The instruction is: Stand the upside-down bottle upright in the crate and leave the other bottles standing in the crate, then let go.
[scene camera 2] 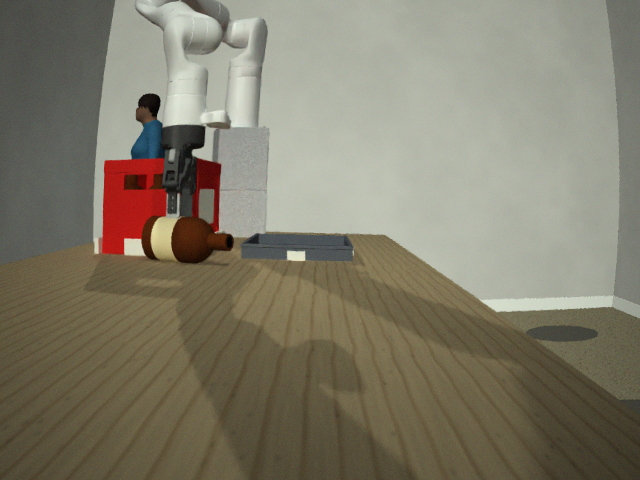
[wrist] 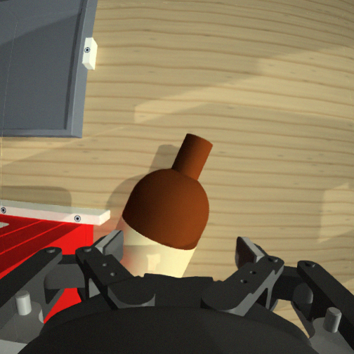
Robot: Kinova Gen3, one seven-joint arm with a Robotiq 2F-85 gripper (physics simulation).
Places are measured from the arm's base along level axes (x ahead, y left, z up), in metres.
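Where they show: gripper, fingertip midpoint: (scene camera 2: 179,218); arm's base at its link origin: (scene camera 2: 240,128).
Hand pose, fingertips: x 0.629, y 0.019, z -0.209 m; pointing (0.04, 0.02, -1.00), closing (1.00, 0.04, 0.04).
Each offset is from my fingertips to the top centre of the thing. "pt": to the spot under its first point.
A brown bottle with a cream label @[dx -0.014, dy +0.013, dz +0.002 m] (scene camera 2: 192,240) (wrist: 167,210) lies on its side on the table beside the crate, its neck to the right in the scene view. My gripper (scene camera 2: 178,210) (wrist: 179,246) is open and points down just above the bottle. In the wrist view its fingers stand wide apart, one on each side of the labelled part. The red crate @[dx -0.229, dy -0.101, dz +0.103 m] (scene camera 2: 124,206) (wrist: 75,231) stands behind and to the left of the bottle. Brown glass shows through its upper openings; how the bottles inside stand is hidden.
A low grey tray @[pt dx -0.117, dy +0.131, dz -0.061 m] (scene camera 2: 268,252) (wrist: 75,112) stands right of the crate in the scene view. White strips run along the crate's base. A grey pedestal (scene camera 2: 242,170) stands behind. A person in blue (scene camera 2: 148,139) is behind the crate.
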